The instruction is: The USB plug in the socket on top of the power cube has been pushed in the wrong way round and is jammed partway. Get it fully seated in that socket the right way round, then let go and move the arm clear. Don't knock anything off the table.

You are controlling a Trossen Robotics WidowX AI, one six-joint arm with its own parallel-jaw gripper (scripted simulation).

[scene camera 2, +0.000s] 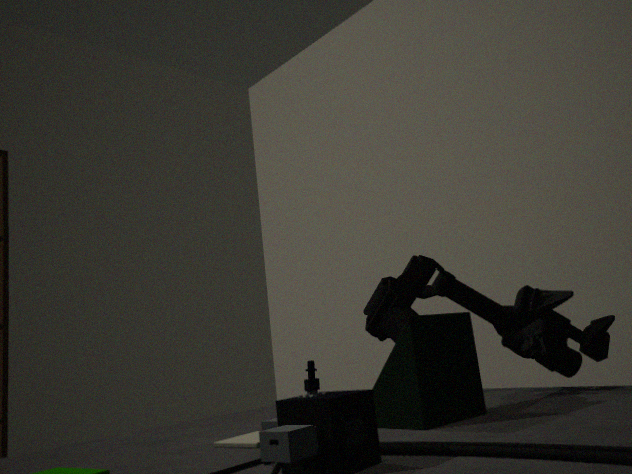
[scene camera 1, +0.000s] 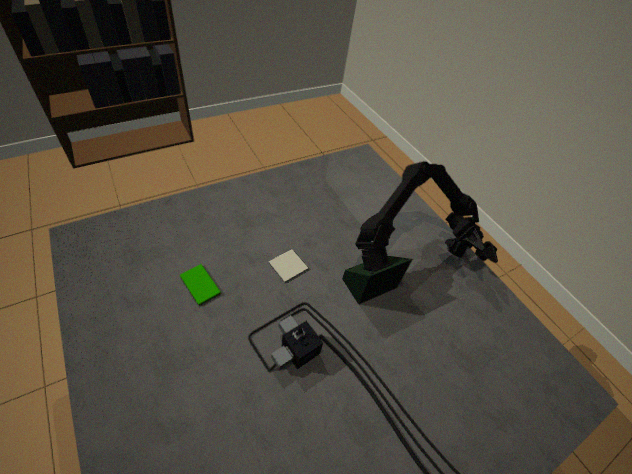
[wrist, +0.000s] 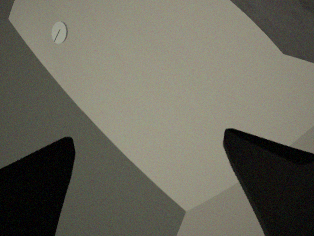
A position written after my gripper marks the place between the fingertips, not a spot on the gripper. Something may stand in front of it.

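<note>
Nothing is in my gripper point(scene camera 2: 593, 305), and it's open. You'd also see my gripper point(scene camera 1: 490, 256) in the other scene view, and the wrist view shows the gripper point(wrist: 150, 142) as well. There's a white flat tile point(scene camera 1: 288, 265) here, along with a green flat block point(scene camera 1: 197, 280). In the wrist view the tile is out of frame, and the block is out of frame in the wrist view too.
</note>
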